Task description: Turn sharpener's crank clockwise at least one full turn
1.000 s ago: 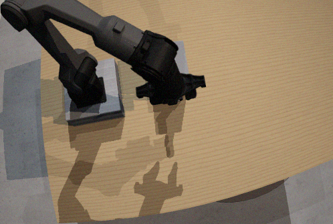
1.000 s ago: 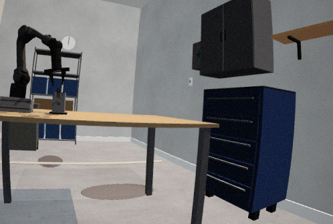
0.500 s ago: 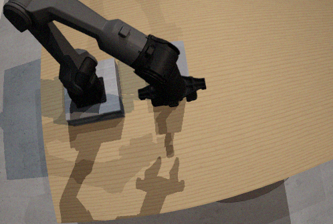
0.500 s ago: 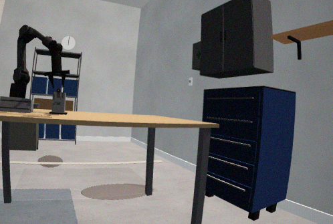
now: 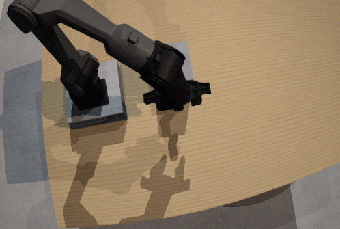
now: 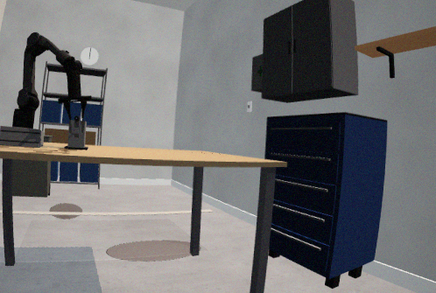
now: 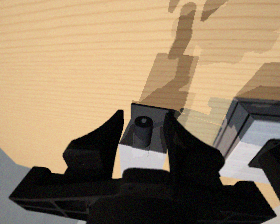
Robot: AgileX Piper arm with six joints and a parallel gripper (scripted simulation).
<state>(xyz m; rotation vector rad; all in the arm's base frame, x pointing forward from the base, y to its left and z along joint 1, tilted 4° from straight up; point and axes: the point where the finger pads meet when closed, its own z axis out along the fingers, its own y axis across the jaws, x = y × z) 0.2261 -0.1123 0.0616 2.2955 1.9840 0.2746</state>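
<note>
The crank knob is 2 cm to the left of my hand.
</note>
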